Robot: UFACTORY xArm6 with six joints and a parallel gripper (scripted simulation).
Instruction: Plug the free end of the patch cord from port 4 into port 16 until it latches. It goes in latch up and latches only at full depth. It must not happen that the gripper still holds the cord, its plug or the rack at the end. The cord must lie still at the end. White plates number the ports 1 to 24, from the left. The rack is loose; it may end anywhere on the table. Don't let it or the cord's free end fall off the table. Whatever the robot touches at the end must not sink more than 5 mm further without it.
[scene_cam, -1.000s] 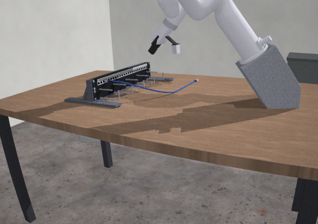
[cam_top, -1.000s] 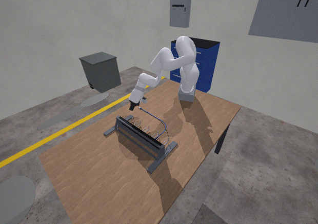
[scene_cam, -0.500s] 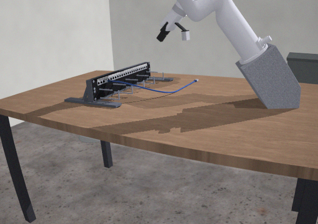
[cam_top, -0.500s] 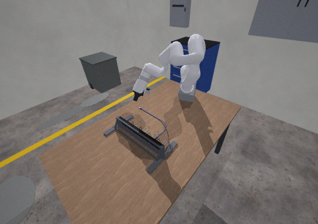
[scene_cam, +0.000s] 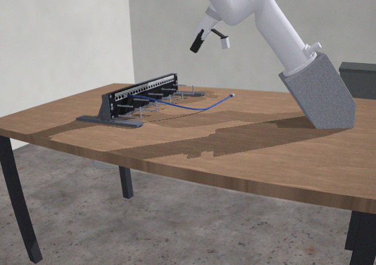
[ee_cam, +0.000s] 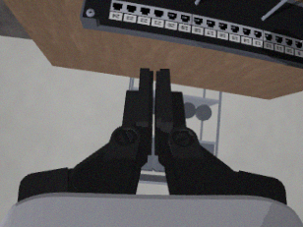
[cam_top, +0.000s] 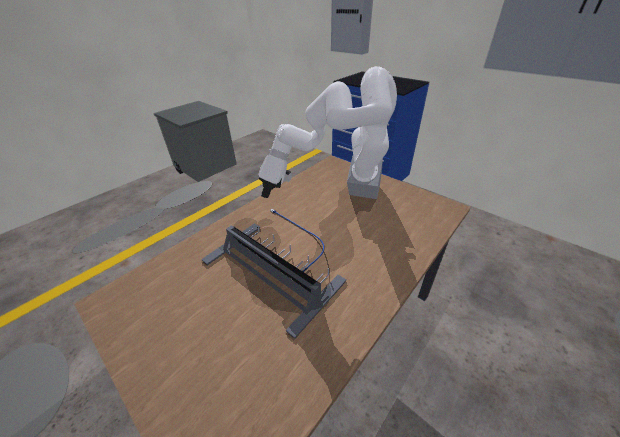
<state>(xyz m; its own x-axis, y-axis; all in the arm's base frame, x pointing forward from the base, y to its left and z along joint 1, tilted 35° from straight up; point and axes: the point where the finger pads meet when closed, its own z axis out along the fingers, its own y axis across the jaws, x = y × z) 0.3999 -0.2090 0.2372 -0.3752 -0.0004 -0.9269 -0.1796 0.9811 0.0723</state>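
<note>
Now: hand 100 mm past the plug, 130 mm to the left of it and 220 mm above it.
</note>
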